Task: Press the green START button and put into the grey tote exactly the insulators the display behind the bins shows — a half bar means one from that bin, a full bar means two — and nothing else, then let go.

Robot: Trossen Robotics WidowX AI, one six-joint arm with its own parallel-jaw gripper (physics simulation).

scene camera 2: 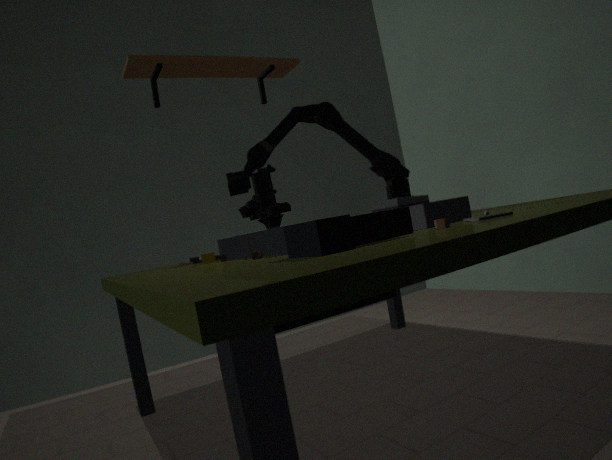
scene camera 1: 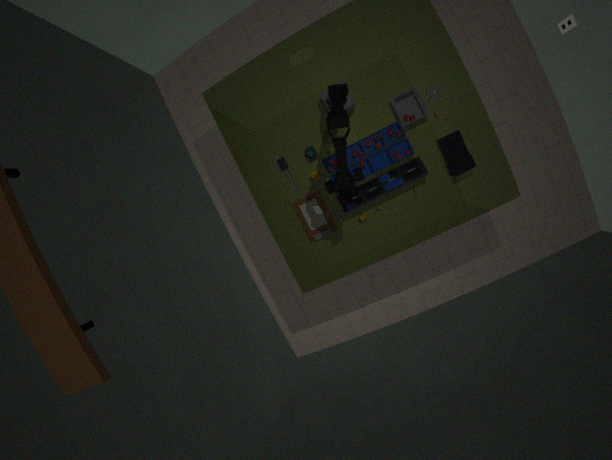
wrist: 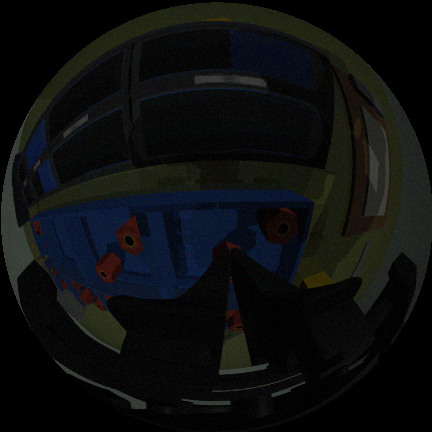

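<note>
My gripper is shut and empty over the near-end bin of the blue bins. Its tips partly cover a red insulator. Another red insulator lies in the same bin, to the right in the wrist view. Two more insulators lie in a neighbouring bin. The grey tote holds red insulators at its lower edge. The green START button stands left of the bins. The dark display has blue bars; its full readout is unclear.
A brown frame stands near the display's left end. A black box lies at the right. Yellow blocks lie near the bins and display. A long-handled tool lies left. A wall shelf hangs above.
</note>
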